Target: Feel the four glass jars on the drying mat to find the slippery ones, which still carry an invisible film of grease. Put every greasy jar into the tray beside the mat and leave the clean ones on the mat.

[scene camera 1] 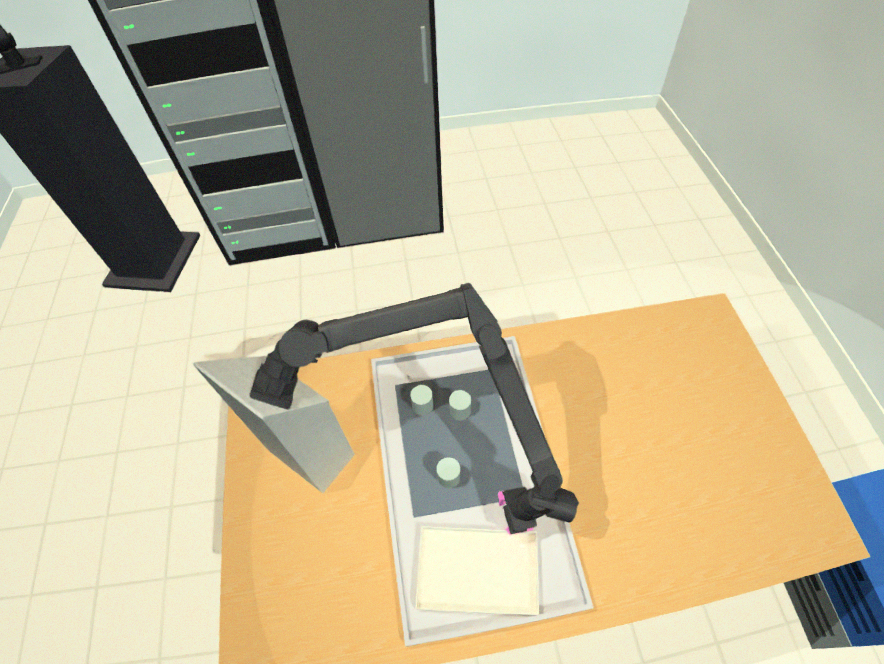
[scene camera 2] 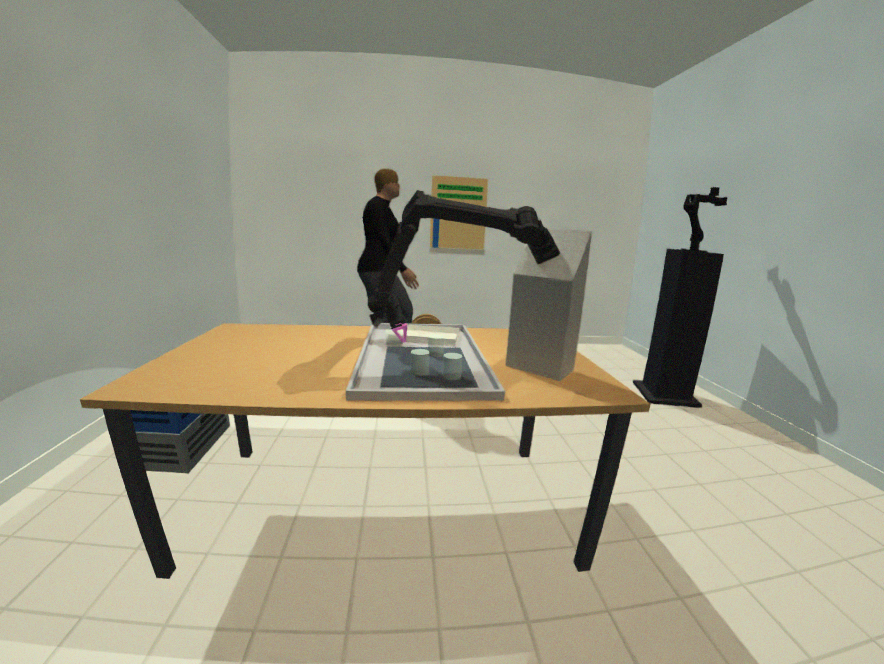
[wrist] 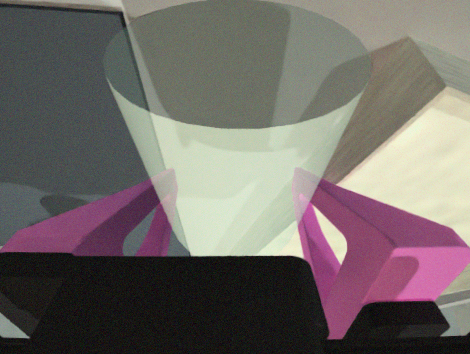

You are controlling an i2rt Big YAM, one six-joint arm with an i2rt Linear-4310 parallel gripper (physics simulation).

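Places are measured from the arm's base along level axes (x ahead, y left, z up), in millimetres.
Pixels of known places: gripper, fingertip midpoint: (scene camera 1: 504, 516) (scene camera 2: 404, 340) (wrist: 234, 178); arm's base at its link origin: (scene camera 1: 271, 391) (scene camera 2: 543, 248).
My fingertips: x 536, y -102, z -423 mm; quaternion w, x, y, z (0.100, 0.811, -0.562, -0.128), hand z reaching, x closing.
Ahead of a thing's pixels: the offset from my fingertips to its top centre. Level surfaces: height alone.
My gripper (scene camera 1: 511, 514) (scene camera 2: 400, 333) (wrist: 234, 178) has magenta fingers and is shut on a pale green glass jar @[dx +38, dy +12, dz +48 mm] (wrist: 235, 150). The held jar is upright near the mat's corner by the tray; its height is hard to judge, and the gripper hides it in scene camera 1. Three other jars stand on the dark drying mat @[dz -13 mm] (scene camera 1: 428, 500) (scene camera 2: 400, 375) (wrist: 60, 100): one jar @[dx -263, dy +308, dz +61 mm] (scene camera 1: 421, 398) (scene camera 2: 452, 365) and a second jar @[dx -150, dy +302, dz +61 mm] (scene camera 1: 460, 404) (scene camera 2: 420, 362) side by side, and a third jar @[dx -160, dy +97, dz +61 mm] (scene camera 1: 448, 471) (scene camera 2: 436, 346) nearer the tray. The cream tray @[dx -59, dy -142, dz +14 mm] (scene camera 1: 475, 612) (wrist: 375, 125) holds no visible jar.
A low grey rim (scene camera 1: 390, 500) (scene camera 2: 425, 394) surrounds mat and tray on the wooden table @[dz -18 mm] (scene camera 1: 678, 428) (scene camera 2: 285, 357). The arm's grey pedestal (scene camera 1: 314, 435) (scene camera 2: 540, 321) stands beside it. A person (scene camera 2: 378, 228) is behind the table. A blue crate (scene camera 1: 861, 514) lies beyond the table's edge.
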